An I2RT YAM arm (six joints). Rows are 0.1 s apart.
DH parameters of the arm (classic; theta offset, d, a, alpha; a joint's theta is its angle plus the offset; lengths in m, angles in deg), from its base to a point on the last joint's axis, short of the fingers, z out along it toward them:
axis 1: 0 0.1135 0.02 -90
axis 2: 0 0 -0.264 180
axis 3: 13.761 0 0.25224 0
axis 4: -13.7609 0 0.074 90
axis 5: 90 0 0 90
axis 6: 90 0.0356 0 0
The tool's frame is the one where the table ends.
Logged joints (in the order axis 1, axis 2, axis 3, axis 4, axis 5, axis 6), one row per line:
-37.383 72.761 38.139 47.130 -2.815 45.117
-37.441 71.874 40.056 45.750 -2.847 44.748
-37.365 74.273 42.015 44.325 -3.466 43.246
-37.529 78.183 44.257 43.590 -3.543 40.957
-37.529 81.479 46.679 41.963 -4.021 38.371
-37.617 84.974 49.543 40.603 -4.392 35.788
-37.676 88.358 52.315 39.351 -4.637 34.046
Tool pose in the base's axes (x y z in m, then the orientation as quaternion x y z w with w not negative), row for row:
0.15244 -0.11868 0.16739 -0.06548 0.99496 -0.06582 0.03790
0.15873 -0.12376 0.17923 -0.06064 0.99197 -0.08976 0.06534
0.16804 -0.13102 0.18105 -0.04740 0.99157 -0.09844 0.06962
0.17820 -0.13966 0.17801 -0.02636 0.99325 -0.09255 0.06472
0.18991 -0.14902 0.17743 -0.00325 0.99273 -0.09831 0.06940
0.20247 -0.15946 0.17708 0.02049 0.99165 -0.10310 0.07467
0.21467 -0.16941 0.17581 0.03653 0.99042 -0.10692 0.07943
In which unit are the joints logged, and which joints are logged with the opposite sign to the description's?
The joints are logged in degrees. Opposite sign: axis 4, axis 5, axis 6.
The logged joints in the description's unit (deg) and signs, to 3 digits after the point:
-37.383 72.761 38.139 -47.130 2.815 -45.117
-37.441 71.874 40.056 -45.750 2.847 -44.748
-37.365 74.273 42.015 -44.325 3.466 -43.246
-37.529 78.183 44.257 -43.590 3.543 -40.957
-37.529 81.479 46.679 -41.963 4.021 -38.371
-37.617 84.974 49.543 -40.603 4.392 -35.788
-37.676 88.358 52.315 -39.351 4.637 -34.046

